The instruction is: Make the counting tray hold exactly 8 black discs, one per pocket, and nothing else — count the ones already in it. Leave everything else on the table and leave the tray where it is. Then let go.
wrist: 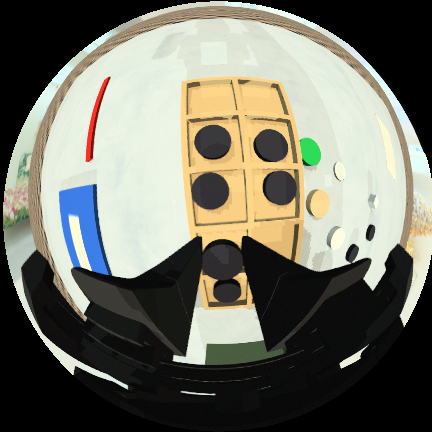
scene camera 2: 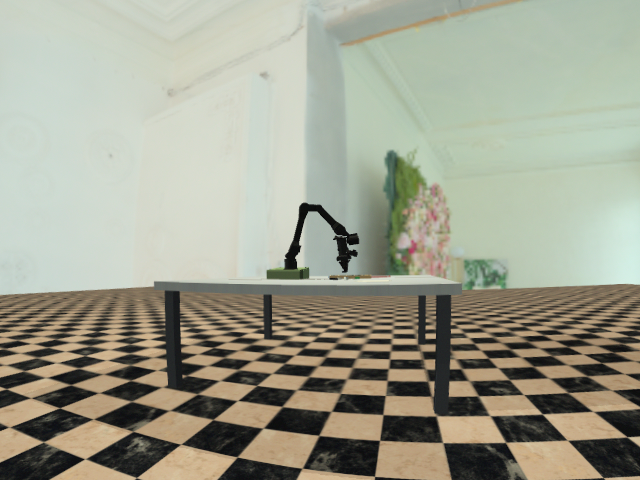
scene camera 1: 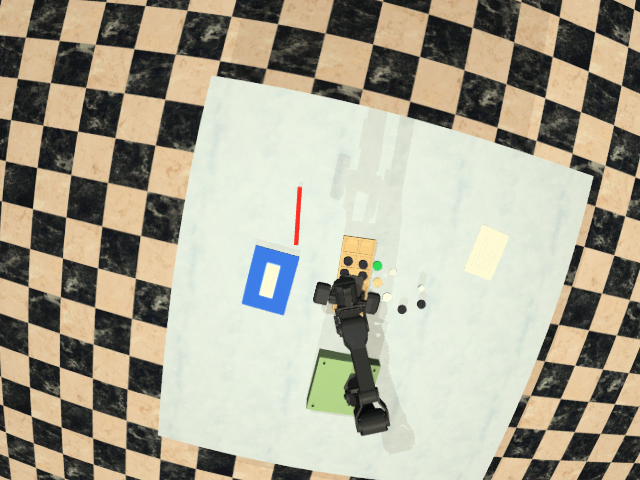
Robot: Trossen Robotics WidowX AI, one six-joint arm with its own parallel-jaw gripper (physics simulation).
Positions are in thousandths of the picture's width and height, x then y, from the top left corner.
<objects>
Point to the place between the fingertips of the gripper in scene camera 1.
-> At 540, 597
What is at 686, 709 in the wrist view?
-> The gripper.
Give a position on a tan counting tray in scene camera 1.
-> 560, 518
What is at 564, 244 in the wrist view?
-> A tan counting tray.
</objects>
